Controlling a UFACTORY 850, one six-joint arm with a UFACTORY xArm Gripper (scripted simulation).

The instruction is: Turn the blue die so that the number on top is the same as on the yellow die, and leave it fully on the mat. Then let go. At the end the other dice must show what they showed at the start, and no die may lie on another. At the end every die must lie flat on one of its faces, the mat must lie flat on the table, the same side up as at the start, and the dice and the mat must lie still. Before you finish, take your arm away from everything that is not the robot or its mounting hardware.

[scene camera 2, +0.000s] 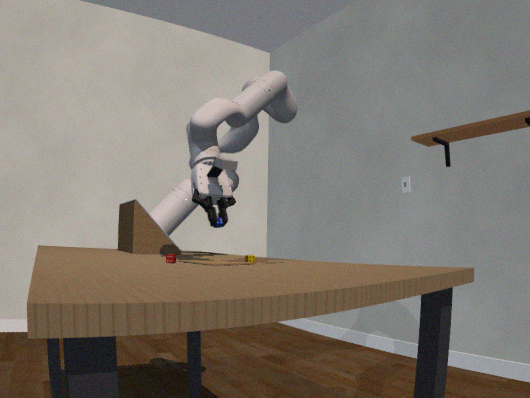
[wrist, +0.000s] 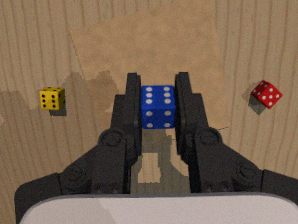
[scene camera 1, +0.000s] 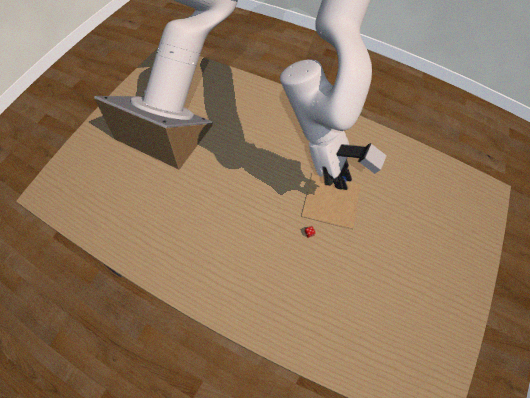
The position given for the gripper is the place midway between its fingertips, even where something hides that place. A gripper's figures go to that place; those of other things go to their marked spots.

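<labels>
The gripper (wrist: 157, 90) lies 14 cm from the lens. Lens distances of the things: a blue die (wrist: 158, 105) at 12 cm from the lens, a tan mat (wrist: 156, 47) at 23 cm from the lens. The marked spots on the die and the mat are 11 cm apart.
</labels>
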